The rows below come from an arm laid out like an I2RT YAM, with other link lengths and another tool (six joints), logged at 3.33 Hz.
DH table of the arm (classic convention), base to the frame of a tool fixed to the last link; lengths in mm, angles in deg. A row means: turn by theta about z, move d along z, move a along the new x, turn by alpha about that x. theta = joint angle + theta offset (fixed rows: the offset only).
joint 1: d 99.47  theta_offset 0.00  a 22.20  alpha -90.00
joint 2: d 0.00  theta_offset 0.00  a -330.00  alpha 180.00
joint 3: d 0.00  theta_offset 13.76  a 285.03  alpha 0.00
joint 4: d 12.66  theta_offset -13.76  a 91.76  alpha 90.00
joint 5: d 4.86  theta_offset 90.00  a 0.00  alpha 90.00
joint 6: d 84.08  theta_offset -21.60  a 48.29  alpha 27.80
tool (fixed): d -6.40  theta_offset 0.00  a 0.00  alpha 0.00
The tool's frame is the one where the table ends.
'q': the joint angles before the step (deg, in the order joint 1, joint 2, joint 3, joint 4, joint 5, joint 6). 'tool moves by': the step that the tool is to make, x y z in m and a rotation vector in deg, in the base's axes. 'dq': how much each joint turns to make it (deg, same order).
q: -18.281 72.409 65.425 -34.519 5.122 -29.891
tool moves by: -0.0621 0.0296 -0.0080 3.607 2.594 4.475
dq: 0.318 -11.445 -5.598 -9.392 -4.823 -0.942
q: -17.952 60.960 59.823 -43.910 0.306 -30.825
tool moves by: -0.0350 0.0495 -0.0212 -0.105 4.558 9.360
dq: 8.977 -8.539 -5.266 -7.665 0.590 -1.074
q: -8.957 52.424 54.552 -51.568 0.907 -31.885
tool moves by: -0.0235 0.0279 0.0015 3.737 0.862 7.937
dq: 4.979 -4.798 0.306 -6.381 -4.671 0.049
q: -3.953 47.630 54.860 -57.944 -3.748 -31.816
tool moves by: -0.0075 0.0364 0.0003 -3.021 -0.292 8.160
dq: 13.961 -2.450 -0.705 -1.580 6.022 2.559
